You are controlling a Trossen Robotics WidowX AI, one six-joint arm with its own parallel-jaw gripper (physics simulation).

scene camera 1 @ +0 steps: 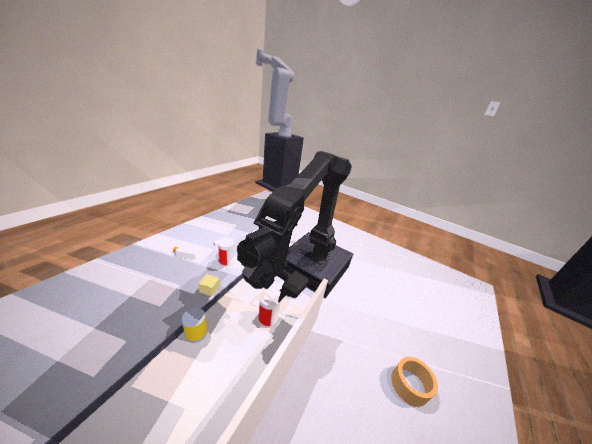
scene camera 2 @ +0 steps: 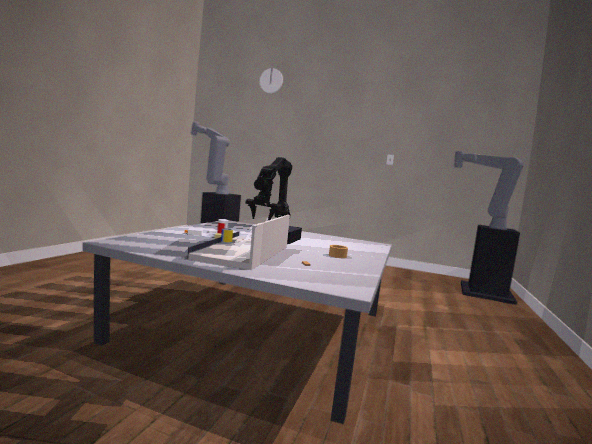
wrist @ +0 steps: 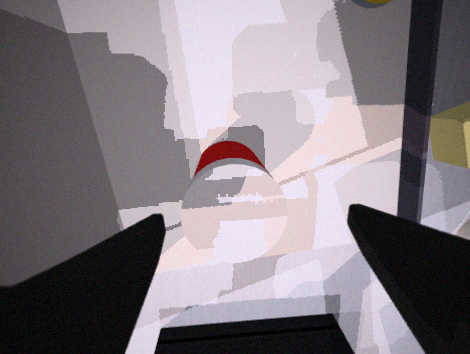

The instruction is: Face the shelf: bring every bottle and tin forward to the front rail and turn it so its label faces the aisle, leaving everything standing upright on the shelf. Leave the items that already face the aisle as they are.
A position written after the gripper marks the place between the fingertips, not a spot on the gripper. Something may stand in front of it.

The gripper (scene camera 1: 266,292) is open and holds nothing. Also in view: a yellow block (wrist: 442,126). Further things: a white back panel (scene camera 1: 250,413), a dark front rail (wrist: 424,32) and a shelf (scene camera 1: 202,385).
The gripper is seen too in the wrist view (wrist: 255,217). The white back panel shows as well in scene camera 2 (scene camera 2: 268,238). The shelf is seen too in scene camera 2 (scene camera 2: 237,254) and in the wrist view (wrist: 319,99).
